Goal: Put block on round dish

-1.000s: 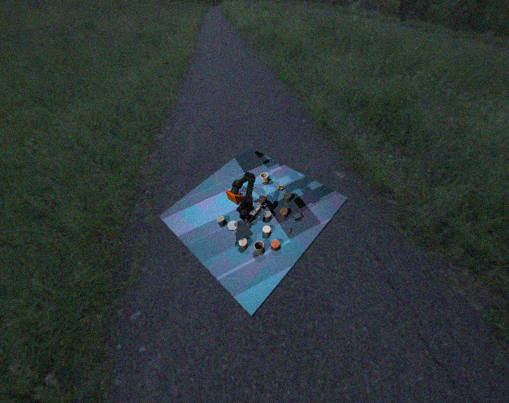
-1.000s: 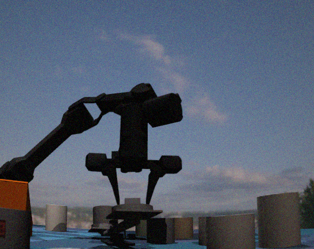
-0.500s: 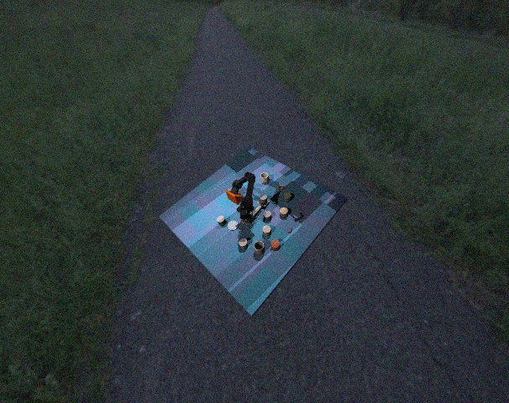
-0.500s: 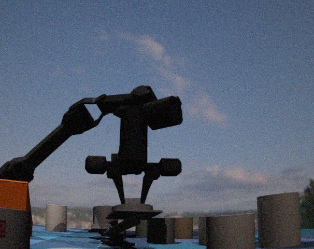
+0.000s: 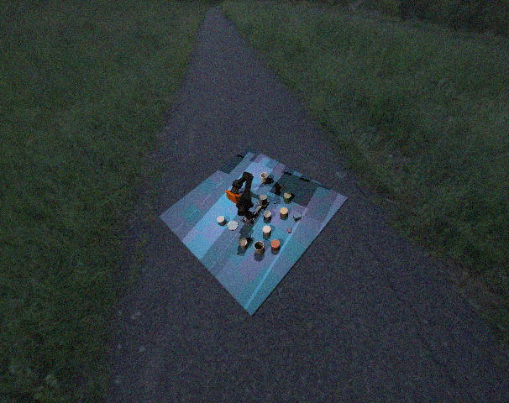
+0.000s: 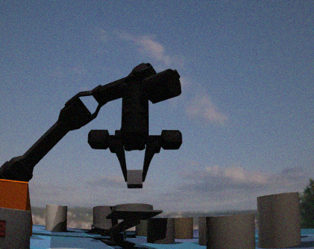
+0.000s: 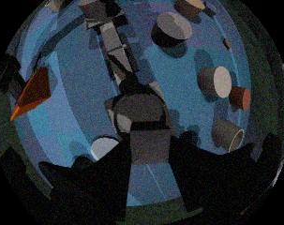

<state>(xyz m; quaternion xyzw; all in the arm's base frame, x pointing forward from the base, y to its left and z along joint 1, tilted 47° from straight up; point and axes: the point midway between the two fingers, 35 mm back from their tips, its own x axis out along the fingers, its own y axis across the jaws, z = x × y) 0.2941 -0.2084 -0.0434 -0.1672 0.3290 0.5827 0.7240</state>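
Now: the round dish 120 mm behind my gripper tip, 90 mm to the right of it and 130 mm below it. Round my gripper tip: balance beam: 120 mm to the left, 110 mm below; balance: 10 mm behind, 120 mm to the left, 100 mm below; block: 10 mm above.
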